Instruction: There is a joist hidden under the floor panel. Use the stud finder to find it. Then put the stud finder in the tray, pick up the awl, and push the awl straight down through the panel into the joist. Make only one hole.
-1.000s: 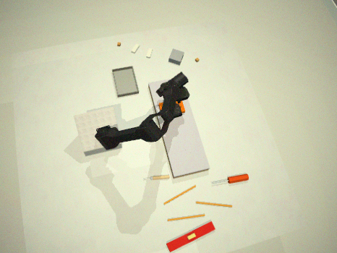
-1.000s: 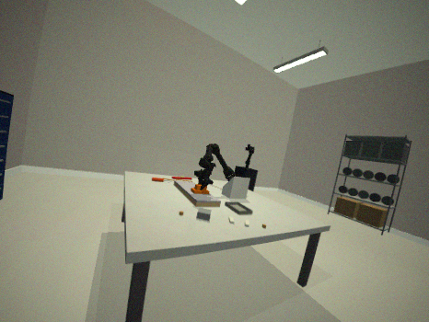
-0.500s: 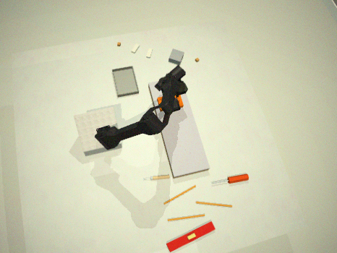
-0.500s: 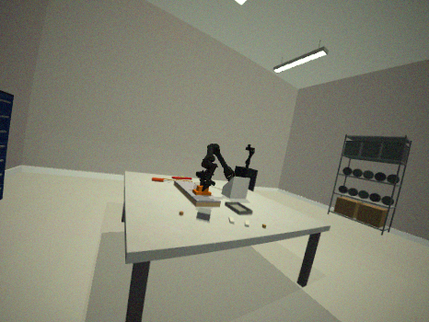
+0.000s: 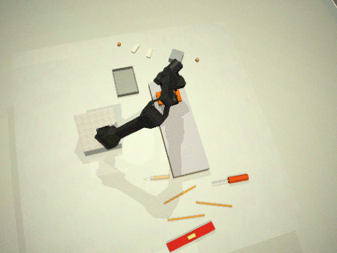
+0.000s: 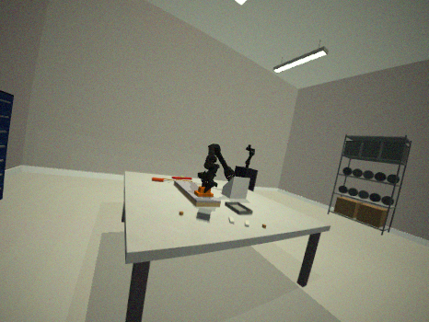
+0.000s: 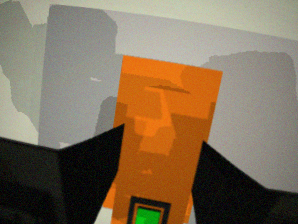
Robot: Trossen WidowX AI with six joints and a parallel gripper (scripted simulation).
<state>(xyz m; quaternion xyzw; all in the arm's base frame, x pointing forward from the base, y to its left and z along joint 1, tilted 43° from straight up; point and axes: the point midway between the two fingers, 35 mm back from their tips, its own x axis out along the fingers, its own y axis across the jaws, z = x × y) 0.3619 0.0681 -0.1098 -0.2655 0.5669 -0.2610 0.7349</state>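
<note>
My gripper tip is now 4 cm past the small light and 3 cm below it. Round my gripper tip: grey tray (19 cm behind, 18 cm to the left, 5 cm below); grey block (25 cm to the left, 13 cm ahead, 5 cm below); orange stud finder (2 cm behind, 2 cm above).
</note>
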